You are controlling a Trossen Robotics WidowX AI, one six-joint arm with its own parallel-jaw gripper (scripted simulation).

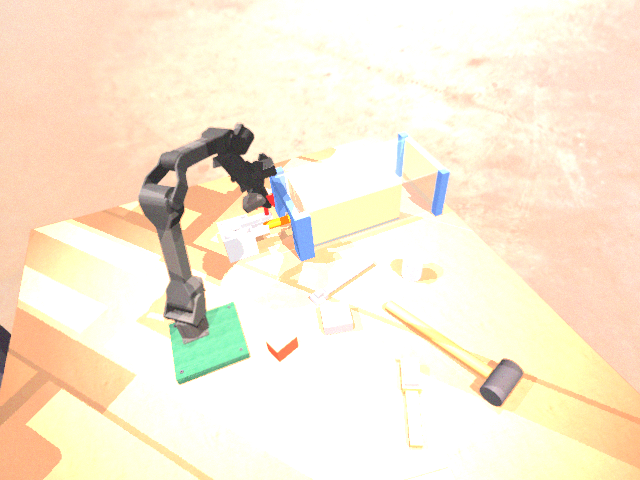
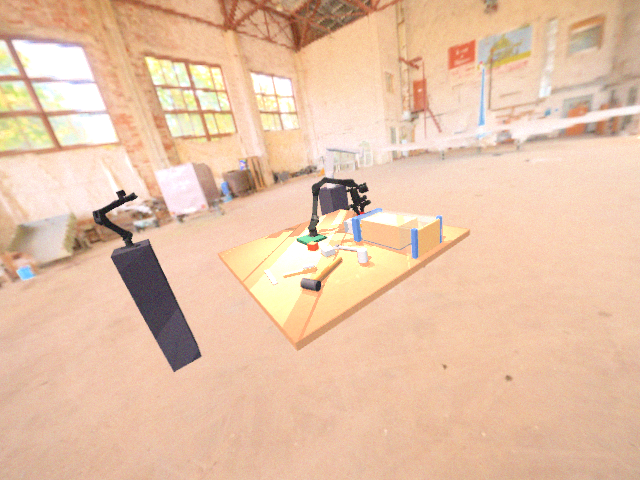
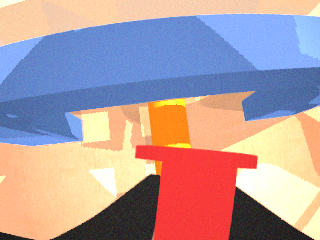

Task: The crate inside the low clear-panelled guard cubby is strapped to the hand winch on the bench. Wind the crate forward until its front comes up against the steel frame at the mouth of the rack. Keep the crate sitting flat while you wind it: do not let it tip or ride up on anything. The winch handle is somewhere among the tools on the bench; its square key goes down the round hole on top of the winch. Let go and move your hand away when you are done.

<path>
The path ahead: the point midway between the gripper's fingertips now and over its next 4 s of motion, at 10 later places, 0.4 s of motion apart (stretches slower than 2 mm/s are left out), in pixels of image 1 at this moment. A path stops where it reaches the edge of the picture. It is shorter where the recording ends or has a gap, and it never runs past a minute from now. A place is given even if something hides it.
My gripper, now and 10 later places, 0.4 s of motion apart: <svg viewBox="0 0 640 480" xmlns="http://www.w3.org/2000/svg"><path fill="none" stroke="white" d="M270 205L268 202L266 200L261 197L258 196L254 194L248 193L243 193L239 193L232 195L227 196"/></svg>
</path>
